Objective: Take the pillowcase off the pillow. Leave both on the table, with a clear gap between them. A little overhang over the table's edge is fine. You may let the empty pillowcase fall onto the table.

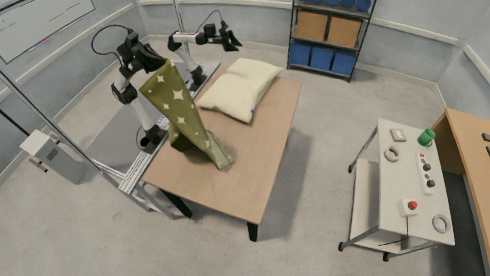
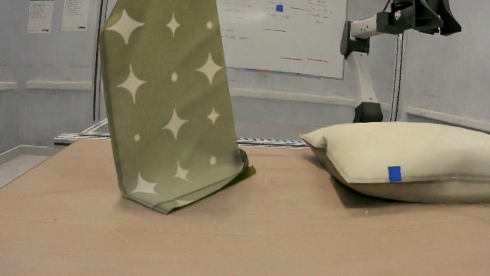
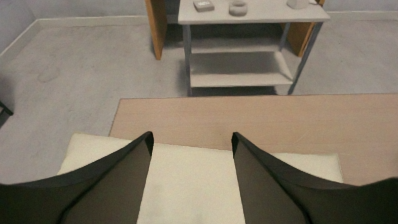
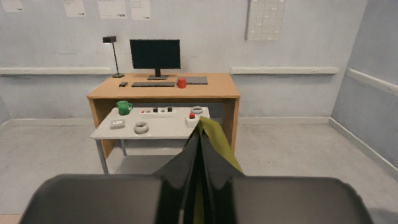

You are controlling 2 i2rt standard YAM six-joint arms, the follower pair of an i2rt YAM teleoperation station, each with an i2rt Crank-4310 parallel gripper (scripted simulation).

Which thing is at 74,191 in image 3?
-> My left gripper.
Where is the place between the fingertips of my right gripper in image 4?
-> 199,136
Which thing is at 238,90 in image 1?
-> A cream pillow.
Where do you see a cream pillow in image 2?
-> At 417,162
